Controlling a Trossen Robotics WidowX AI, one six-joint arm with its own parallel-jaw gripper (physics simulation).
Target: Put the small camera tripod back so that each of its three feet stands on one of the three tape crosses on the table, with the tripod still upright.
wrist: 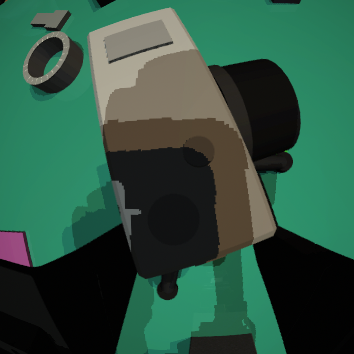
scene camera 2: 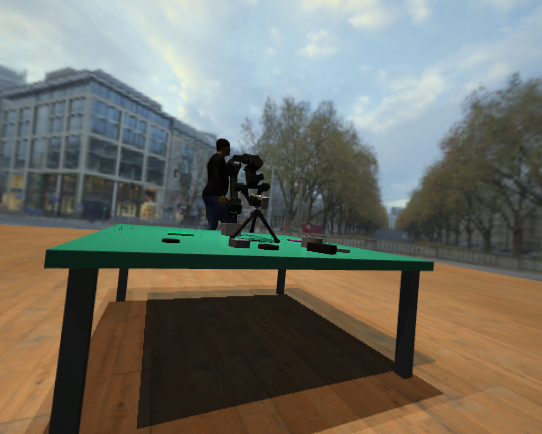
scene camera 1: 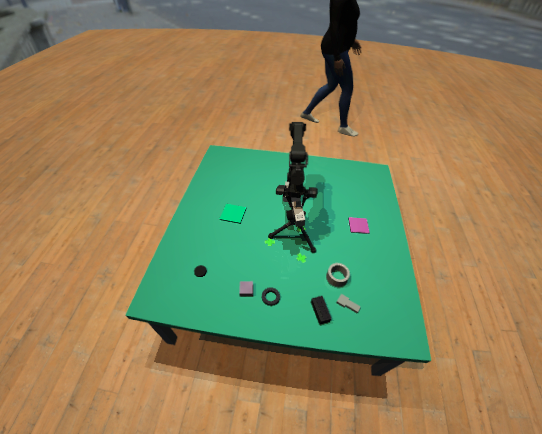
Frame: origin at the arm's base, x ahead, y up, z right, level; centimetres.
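Where they show: gripper, fingertip midpoint: (wrist: 199, 226) (scene camera 1: 296, 207); arm's base, link origin: (scene camera 2: 232, 223).
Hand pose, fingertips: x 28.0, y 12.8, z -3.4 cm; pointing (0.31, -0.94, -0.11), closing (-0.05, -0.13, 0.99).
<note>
Each offset is from my fingertips to the top centre of the thing. "*": to the spot under its first point. Level surfaces: height alone.
The small tripod (scene camera 1: 307, 239) (scene camera 2: 267, 228) (wrist: 167, 288) is upright with a beige and dark camera (scene camera 1: 299, 216) (scene camera 2: 264, 201) (wrist: 155, 95) on top. My gripper (scene camera 1: 298, 212) (wrist: 199, 226) is shut on the camera body, with a finger at each side. The tripod appears held a little above the table. In scene camera 1, one tape cross {dz +10.9, dx +7.5, dy -20.2 cm} (scene camera 1: 270, 242) shows just below the left foot, and another cross {dz -6.2, dx +14.1, dy -20.2 cm} (scene camera 1: 301, 258) shows left of and below the right foot. A third cross {* dz -4.1, dx +5.9, dy -9.0 cm} (scene camera 1: 300, 230) is mostly hidden behind the tripod; the rear foot is hidden there.
On the green table {dy -20.3 cm} (scene camera 1: 175, 295) lie a grey ring {dz -24.1, dx +21.8, dy -15.5 cm} (scene camera 1: 331, 282) (wrist: 71, 64), a black block {dz -17.4, dx +40.2, dy -16.8 cm} (scene camera 1: 321, 310), a grey piece {dz -29.7, dx +34.9, dy -18.8 cm} (scene camera 1: 348, 304), a black ring {dz +5.0, dx +37.5, dy -18.8 cm} (scene camera 1: 264, 300), a mauve block {dz +16.3, dx +36.3, dy -17.5 cm} (scene camera 1: 246, 288), a black disc {dz +39.9, dx +31.4, dy -19.2 cm} (scene camera 1: 200, 271), a green square {* dz +34.2, dx -7.2, dy -19.3 cm} (scene camera 1: 233, 213) and a magenta square {* dz -35.8, dx -12.5, dy -19.3 cm} (scene camera 1: 359, 225).
</note>
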